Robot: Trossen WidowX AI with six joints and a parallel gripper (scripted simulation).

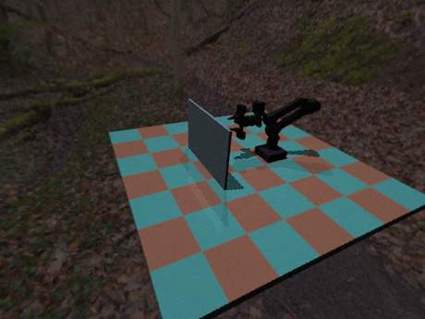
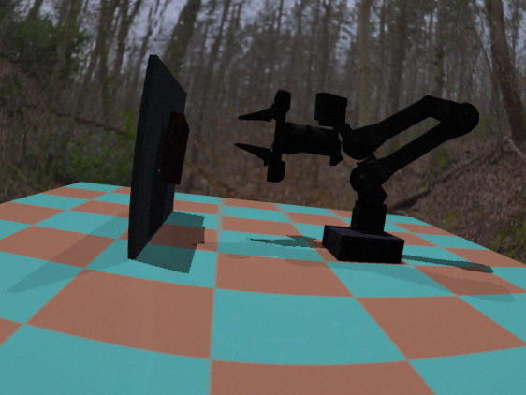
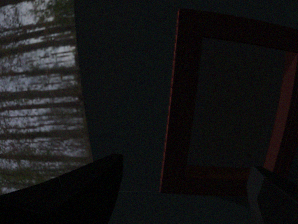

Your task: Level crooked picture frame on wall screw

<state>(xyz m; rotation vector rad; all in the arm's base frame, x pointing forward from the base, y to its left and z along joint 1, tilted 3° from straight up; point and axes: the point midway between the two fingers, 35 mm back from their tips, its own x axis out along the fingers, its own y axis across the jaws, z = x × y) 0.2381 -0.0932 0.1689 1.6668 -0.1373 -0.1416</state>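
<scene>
Right now the dark red picture frame is 130 mm ahead of my gripper tip, 10 mm to the right of it and 50 mm below it. From my gripper tip the other things lie so: grey wall panel 140 mm ahead, 60 mm below.
</scene>
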